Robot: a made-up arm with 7 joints. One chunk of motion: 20 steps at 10 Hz.
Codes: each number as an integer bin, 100 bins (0 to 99) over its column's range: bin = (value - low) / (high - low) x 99, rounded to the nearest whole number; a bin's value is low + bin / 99 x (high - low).
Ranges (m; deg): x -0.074..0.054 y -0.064..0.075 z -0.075..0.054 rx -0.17..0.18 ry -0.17..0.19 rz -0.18..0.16
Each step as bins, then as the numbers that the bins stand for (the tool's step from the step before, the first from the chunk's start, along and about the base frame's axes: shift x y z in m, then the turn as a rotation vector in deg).
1 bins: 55 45 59 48 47 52
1 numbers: -0.00289 -0.00082 0.00188 0.000 0.001 -0.001
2 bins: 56 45 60 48 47 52
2 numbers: -0.00160 -0.00082 0.00318 0.000 0.001 -0.001
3 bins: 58 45 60 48 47 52
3 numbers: 0.00099 -0.00082 0.00318 0.000 0.001 -0.001
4 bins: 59 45 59 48 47 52
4 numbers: 0.00228 -0.00082 0.00188 0.000 0.001 -0.001
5 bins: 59 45 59 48 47 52
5 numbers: 0.00228 -0.00082 0.00188 0.000 0.001 -0.001
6 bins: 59 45 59 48 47 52
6 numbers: 0.00228 -0.00082 0.00188 0.000 0.001 -0.001
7 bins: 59 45 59 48 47 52
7 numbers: 0.00228 -0.00082 0.00188 0.000 0.001 -0.001
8 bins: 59 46 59 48 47 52
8 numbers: 0.00228 0.00059 0.00188 0.000 0.001 -0.001
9 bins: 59 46 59 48 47 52
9 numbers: 0.00228 0.00059 0.00188 0.000 0.001 -0.001
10 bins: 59 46 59 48 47 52
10 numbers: 0.00228 0.00059 0.00188 0.000 0.001 -0.001
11 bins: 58 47 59 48 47 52
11 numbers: 0.00099 0.00199 0.00188 0.000 0.001 -0.001
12 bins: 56 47 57 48 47 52
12 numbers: -0.00160 0.00199 -0.00073 0.000 0.001 -0.001
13 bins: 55 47 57 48 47 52
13 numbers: -0.00289 0.00199 -0.00073 0.000 0.001 -0.001
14 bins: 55 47 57 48 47 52
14 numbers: -0.00289 0.00199 -0.00073 0.000 0.001 -0.001
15 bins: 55 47 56 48 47 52
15 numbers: -0.00289 0.00199 -0.00203 0.000 0.001 -0.001
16 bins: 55 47 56 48 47 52
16 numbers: -0.00289 0.00199 -0.00203 0.000 0.001 -0.001
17 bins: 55 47 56 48 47 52
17 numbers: -0.00289 0.00199 -0.00203 0.000 0.001 -0.001
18 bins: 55 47 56 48 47 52
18 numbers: -0.00289 0.00199 -0.00203 0.000 0.001 -0.001
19 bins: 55 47 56 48 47 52
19 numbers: -0.00289 0.00199 -0.00203 0.000 0.001 -0.001
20 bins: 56 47 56 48 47 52
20 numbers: -0.00160 0.00199 -0.00203 0.000 0.001 -0.001
